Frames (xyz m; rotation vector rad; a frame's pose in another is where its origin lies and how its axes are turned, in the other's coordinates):
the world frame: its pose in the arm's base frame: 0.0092 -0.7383 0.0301 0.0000 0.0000 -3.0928
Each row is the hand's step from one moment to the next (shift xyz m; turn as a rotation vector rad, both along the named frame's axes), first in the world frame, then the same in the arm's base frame.
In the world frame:
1: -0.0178 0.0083 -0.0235 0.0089 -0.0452 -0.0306
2: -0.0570 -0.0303 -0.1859 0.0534 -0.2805 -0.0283
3: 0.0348 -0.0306 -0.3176 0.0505 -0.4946 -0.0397
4: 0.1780 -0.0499 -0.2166 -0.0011 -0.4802 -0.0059
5: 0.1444 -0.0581 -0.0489 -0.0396 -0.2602 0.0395
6: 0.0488 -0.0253 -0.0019 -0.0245 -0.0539 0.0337
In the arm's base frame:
1: 0.0182 -0.0074 -0.0235 -0.0111 0.0447 -0.0306
2: 0.0555 0.0330 -0.1859 -0.0670 0.2776 -0.0283
3: -0.0363 0.0289 -0.3176 -0.0746 0.4915 -0.0397
4: -0.1802 0.0412 -0.2166 -0.0223 0.4797 -0.0059
5: -0.1471 0.0510 -0.0489 0.0269 0.2618 0.0395
6: -0.0500 0.0229 -0.0019 0.0218 0.0550 0.0337

